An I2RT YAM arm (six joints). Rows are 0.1 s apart.
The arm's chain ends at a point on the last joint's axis. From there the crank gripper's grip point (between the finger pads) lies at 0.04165 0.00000 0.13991 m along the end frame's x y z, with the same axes.
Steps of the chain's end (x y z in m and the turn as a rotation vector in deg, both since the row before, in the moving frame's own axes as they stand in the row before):
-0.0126 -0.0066 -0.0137 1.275 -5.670 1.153
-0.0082 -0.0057 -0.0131 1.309 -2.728 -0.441
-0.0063 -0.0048 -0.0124 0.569 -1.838 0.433
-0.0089 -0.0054 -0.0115 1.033 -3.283 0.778
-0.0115 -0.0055 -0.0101 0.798 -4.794 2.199
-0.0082 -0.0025 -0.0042 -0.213 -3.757 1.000
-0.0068 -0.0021 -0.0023 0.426 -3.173 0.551
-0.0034 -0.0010 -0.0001 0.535 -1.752 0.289
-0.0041 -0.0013 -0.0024 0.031 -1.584 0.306
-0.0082 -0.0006 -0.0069 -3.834 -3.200 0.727
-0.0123 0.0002 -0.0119 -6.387 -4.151 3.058
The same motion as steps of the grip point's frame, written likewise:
-0.0266 -0.0091 -0.0103 1.275 -5.670 1.153
-0.0149 -0.0092 -0.0113 1.309 -2.728 -0.441
-0.0108 -0.0059 -0.0111 0.569 -1.838 0.433
-0.0170 -0.0074 -0.0094 1.033 -3.283 0.778
-0.0233 -0.0061 -0.0071 0.798 -4.794 2.199
-0.0175 -0.0013 -0.0018 -0.213 -3.757 1.000
-0.0146 -0.0028 -0.0002 0.426 -3.173 0.551
-0.0077 -0.0021 0.0011 0.535 -1.752 0.289
-0.0080 -0.0012 -0.0013 0.031 -1.584 0.306
-0.0161 0.0093 -0.0051 -3.834 -3.200 0.727
-0.0230 0.0179 -0.0103 -6.387 -4.151 3.058

